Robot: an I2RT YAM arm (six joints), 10 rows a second.
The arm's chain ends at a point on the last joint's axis. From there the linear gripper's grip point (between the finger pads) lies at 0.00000 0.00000 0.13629 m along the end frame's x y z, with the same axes.
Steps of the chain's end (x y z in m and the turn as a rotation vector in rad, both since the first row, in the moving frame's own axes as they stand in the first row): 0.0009 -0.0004 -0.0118 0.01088 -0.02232 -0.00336; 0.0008 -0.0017 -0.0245 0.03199 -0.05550 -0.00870; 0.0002 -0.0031 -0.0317 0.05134 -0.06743 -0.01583; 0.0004 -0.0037 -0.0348 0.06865 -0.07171 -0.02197; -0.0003 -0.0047 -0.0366 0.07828 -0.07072 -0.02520; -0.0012 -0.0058 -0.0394 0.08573 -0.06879 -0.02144; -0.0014 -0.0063 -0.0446 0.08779 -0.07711 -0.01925; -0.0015 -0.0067 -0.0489 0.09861 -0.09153 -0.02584; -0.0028 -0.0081 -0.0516 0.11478 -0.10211 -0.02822
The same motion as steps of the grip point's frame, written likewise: -0.0021 -0.0019 -0.0118 0.01088 -0.02232 -0.00336; -0.0068 -0.0060 -0.0248 0.03199 -0.05550 -0.00870; -0.0090 -0.0100 -0.0322 0.05134 -0.06743 -0.01583; -0.0095 -0.0129 -0.0355 0.06865 -0.07171 -0.02197; -0.0101 -0.0152 -0.0374 0.07828 -0.07072 -0.02520; -0.0107 -0.0174 -0.0402 0.08573 -0.06879 -0.02144; -0.0120 -0.0181 -0.0455 0.08779 -0.07711 -0.01925; -0.0141 -0.0199 -0.0501 0.09861 -0.09153 -0.02584; -0.0169 -0.0235 -0.0532 0.11478 -0.10211 -0.02822
